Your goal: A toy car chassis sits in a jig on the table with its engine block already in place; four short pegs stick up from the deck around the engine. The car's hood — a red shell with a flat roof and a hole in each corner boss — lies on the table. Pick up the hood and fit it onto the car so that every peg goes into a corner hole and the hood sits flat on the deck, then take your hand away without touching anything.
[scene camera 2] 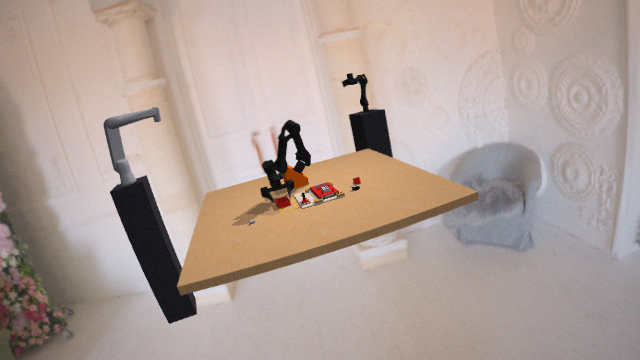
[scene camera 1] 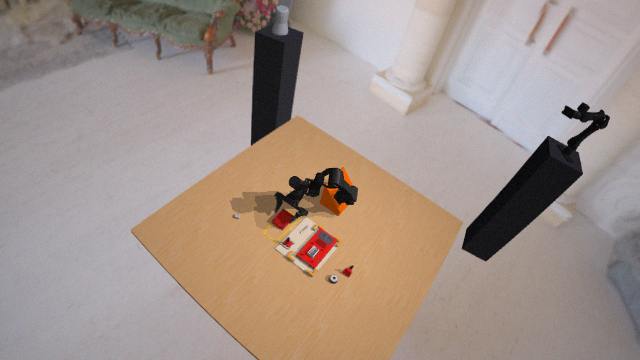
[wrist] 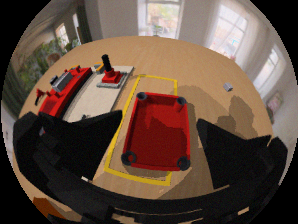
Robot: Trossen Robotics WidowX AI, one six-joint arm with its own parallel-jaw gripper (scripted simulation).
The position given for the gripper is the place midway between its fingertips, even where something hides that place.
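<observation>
The wrist view has the gripper (wrist: 160,118), which is open and holding nothing, plus a red hood (wrist: 158,135) and a jig (wrist: 95,97). You'd find that same jig (scene camera 1: 306,229) from the scene camera too.
</observation>
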